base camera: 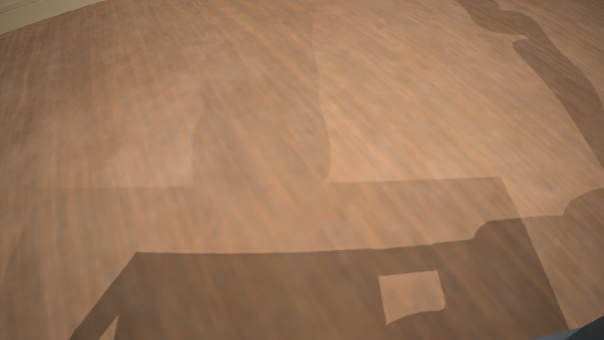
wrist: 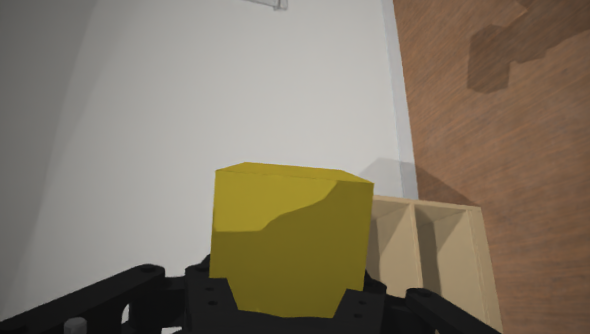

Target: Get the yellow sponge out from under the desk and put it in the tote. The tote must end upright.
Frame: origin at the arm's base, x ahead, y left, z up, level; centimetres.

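Seen in the pictures: gripper, fingertip midpoint: (wrist: 285, 268).
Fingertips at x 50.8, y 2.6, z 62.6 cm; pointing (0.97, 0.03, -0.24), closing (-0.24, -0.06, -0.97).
Note:
A point is followed by its place in that frame.
The yellow sponge (wrist: 292, 235) @(x 45.6, y -0.7, z 64.1 cm) is a block held between the fingers of my gripper (wrist: 285, 268) @(x 50.8, y 2.6, z 62.6 cm) in the wrist view. The gripper is shut on it, with one finger at each side. The sponge is held off the floor, and part of its front face lies in shadow. The base camera does not show the sponge or the gripper. The tote and the desk do not show in either view.
A light wooden shelf unit (wrist: 475, 220) @(x 136.1, y 13.6, z -35.4 cm) with open compartments stands behind the sponge to the right, near the white wall (wrist: 240, 90) @(x 201.2, y -28.3, z 57.0 cm). Wooden floor (base camera: 260, 140) @(x 47.9, y 2.7, z -39.7 cm) (wrist: 525, 150) @(x 123.3, y -15.4, z -39.7 cm) shows in both views, with shadows across it. A pale baseboard (base camera: 40, 12) @(x 105.8, y 71.9, z -37.1 cm) runs at the upper left of the base view.

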